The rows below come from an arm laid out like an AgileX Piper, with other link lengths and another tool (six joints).
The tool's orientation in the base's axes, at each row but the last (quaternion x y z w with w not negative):
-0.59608 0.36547 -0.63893 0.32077
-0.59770 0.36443 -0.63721 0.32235
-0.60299 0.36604 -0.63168 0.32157
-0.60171 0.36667 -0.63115 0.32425
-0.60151 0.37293 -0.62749 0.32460
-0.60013 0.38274 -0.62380 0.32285
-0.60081 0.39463 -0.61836 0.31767
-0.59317 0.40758 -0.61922 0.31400
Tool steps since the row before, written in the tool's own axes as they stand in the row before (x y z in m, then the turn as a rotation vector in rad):
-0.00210 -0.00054 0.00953 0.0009 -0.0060 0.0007
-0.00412 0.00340 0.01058 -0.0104 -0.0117 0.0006
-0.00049 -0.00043 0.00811 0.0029 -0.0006 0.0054
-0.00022 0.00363 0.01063 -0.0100 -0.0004 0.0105
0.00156 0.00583 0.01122 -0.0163 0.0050 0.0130
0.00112 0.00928 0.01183 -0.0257 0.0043 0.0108
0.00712 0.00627 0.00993 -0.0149 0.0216 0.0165
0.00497 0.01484 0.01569 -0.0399 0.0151 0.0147
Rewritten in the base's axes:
0.00968 0.00125 -0.00044 0.0008 0.0023 0.0056
0.01078 0.00086 -0.00485 0.0017 0.0149 0.0045
0.00813 0.00004 0.00015 0.0052 -0.0025 0.0021
0.01050 -0.00248 -0.00314 0.0111 0.0080 -0.0048
0.01084 -0.00518 -0.00423 0.0138 0.0104 -0.0127
0.01118 -0.00666 -0.00762 0.0123 0.0190 -0.0168
0.00882 -0.01028 -0.00228 0.0158 0.0007 -0.0267
0.01364 -0.01339 -0.01120 0.0171 0.0258 -0.0329

